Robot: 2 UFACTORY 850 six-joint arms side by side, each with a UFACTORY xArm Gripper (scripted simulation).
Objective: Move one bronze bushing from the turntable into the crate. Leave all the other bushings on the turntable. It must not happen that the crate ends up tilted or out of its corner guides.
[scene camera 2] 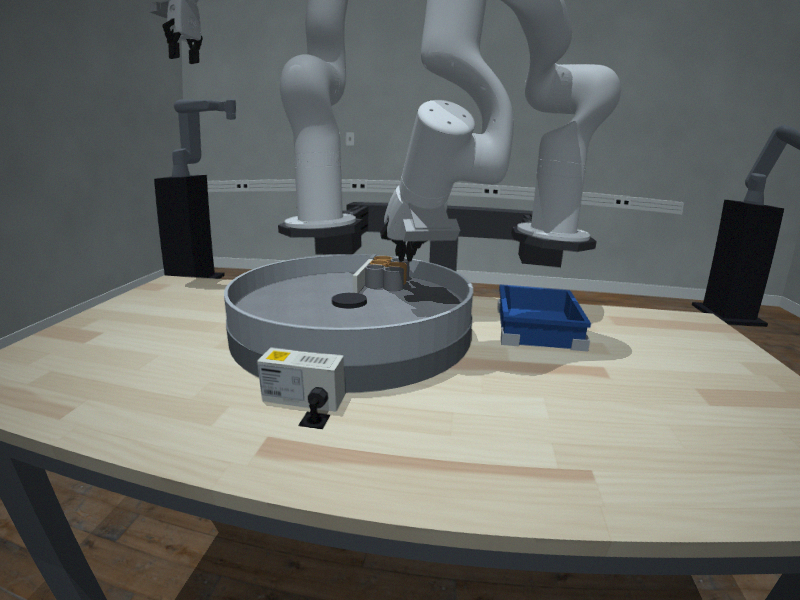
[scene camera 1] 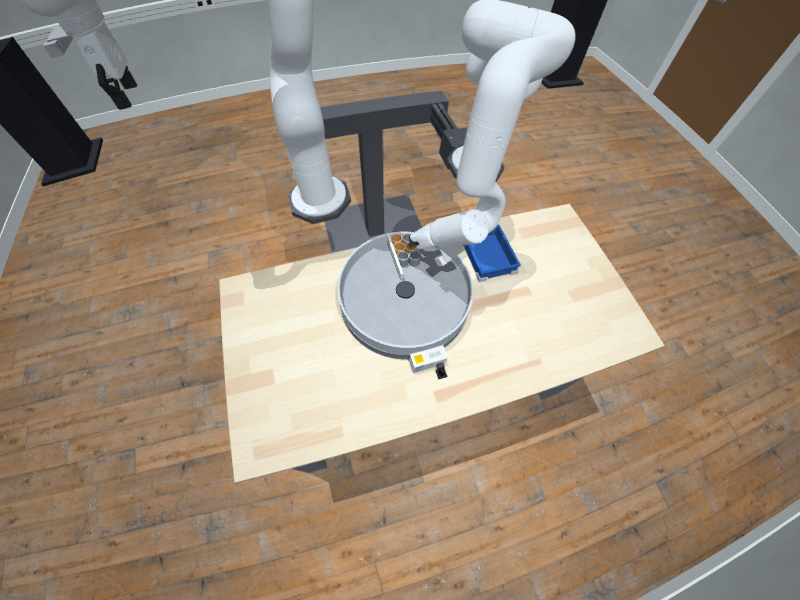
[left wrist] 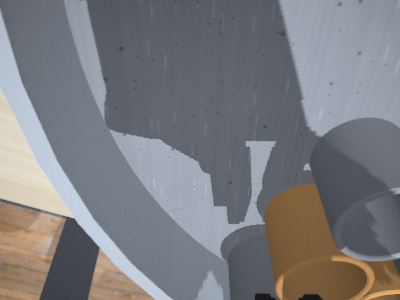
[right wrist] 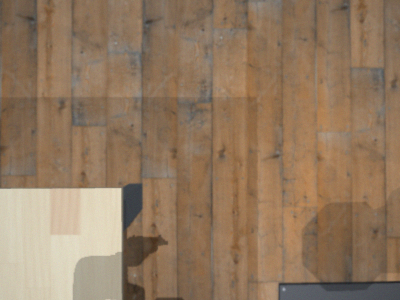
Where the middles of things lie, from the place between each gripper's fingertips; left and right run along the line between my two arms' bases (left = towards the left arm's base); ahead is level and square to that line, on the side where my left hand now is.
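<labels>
My left gripper (scene camera 2: 404, 256) is 6 cm short of the blue crate (scene camera 2: 525, 305), 26 cm to the right of it and 10 cm above it. The grey turntable (scene camera 1: 431, 300) is 7 cm below my left hand, 14 cm ahead of it and 8 cm to the right of it. Going by their middles, of the things named here the grey turntable is the nearest to my left gripper.
My right gripper (scene camera 1: 128, 97) is 540 mm above the grey turntable, 580 mm to the right of it and 430 mm short of it. The blue crate is 920 mm to the left of my right hand, 570 mm below it and 360 mm ahead of it. By its middle, the grey turntable is nearer to my left gripper than to my right gripper.
</labels>
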